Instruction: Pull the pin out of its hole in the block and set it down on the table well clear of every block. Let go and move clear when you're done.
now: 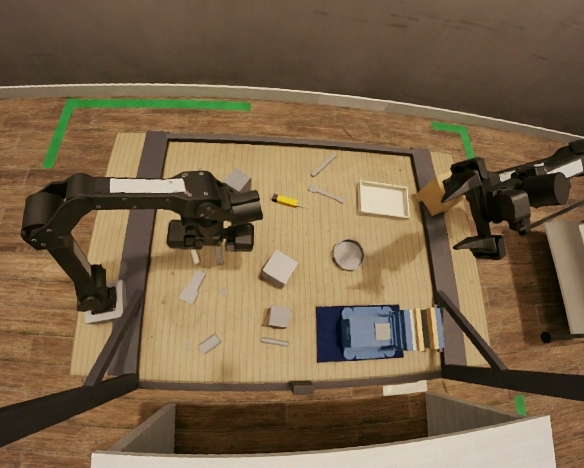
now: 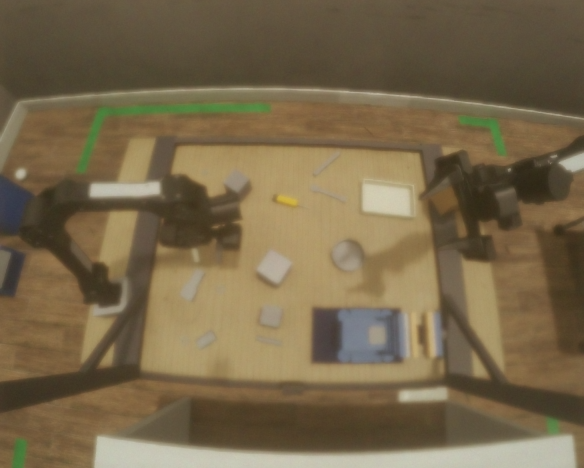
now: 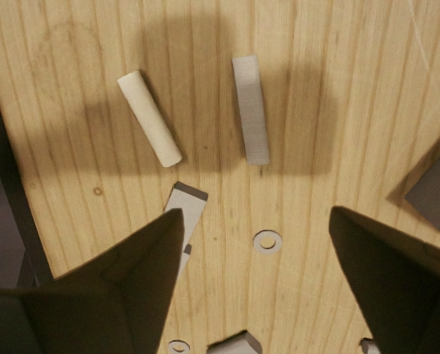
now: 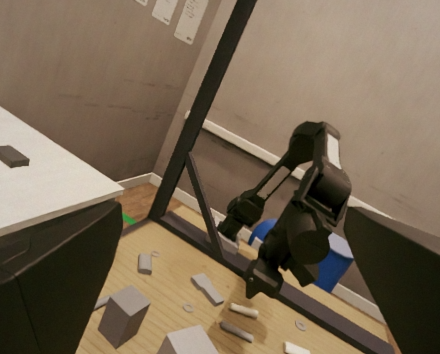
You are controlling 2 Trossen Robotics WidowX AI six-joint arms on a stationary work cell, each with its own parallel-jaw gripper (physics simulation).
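Where they show: left gripper, fingertip midpoint: (image 1: 213, 247) (image 2: 208, 246) (image 3: 256, 218) (image 4: 251, 289); right gripper, fingertip midpoint: (image 1: 448, 225) (image 2: 427, 225) (image 4: 235, 216); left arm's base at its link origin: (image 1: 103, 300) (image 2: 110, 295) (image 4: 226, 231).
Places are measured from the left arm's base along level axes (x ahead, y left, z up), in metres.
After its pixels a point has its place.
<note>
The pin, a grey square-sided bar (image 1: 219, 255) @(x 0.315, y 0.071, z -0.037 m) (image 2: 219, 254) @(x 0.317, y 0.072, z -0.037 m) (image 3: 254, 112) @(x 0.317, y 0.085, z -0.037 m) (image 4: 236, 331) @(x 0.322, y 0.081, z -0.037 m), lies flat on the table, apart from the blocks. My left gripper (image 1: 211, 238) @(x 0.310, y 0.065, z 0.063 m) (image 3: 256, 218) @(x 0.310, y 0.065, z 0.063 m) is open and empty, raised above the table near the pin. A grey block (image 1: 237, 180) @(x 0.402, y 0.261, z 0.022 m) (image 2: 237, 183) @(x 0.404, y 0.255, z 0.021 m) stands farther back, partly behind my left arm; no hole shows in it from here. A larger grey block (image 1: 280, 269) @(x 0.463, y -0.016, z 0.031 m) (image 2: 274, 268) @(x 0.465, y -0.014, z 0.031 m) stands to the right of the pin, and a smaller one (image 1: 279, 317) @(x 0.433, y -0.132, z 0.031 m) (image 2: 271, 316) @(x 0.435, y -0.132, z 0.031 m) (image 4: 124, 317) @(x 0.463, y -0.125, z 0.020 m) nearer the front. My right gripper (image 1: 450, 224) @(x 0.713, y -0.071, z 0.361 m) (image 2: 432, 221) @(x 0.713, y -0.071, z 0.361 m) is open and empty at the right edge.
A cream dowel (image 1: 195, 256) @(x 0.249, y 0.081, z -0.034 m) (image 3: 150, 119) @(x 0.248, y 0.097, z -0.034 m) lies left of the pin. A flat grey piece (image 1: 193, 287) @(x 0.231, y -0.003, z -0.036 m) (image 4: 207, 289) @(x 0.240, y -0.001, z -0.036 m) and a washer (image 3: 267, 242) lie nearer the front. A yellow screwdriver (image 1: 286, 200) @(x 0.536, y 0.197, z -0.031 m), round dish (image 1: 348, 255) @(x 0.679, y -0.003, z -0.047 m), white tray (image 1: 384, 216) @(x 0.831, y 0.092, z -0.037 m) and blue rack (image 1: 362, 332) @(x 0.625, y -0.219, z 0.036 m) are farther right.
</note>
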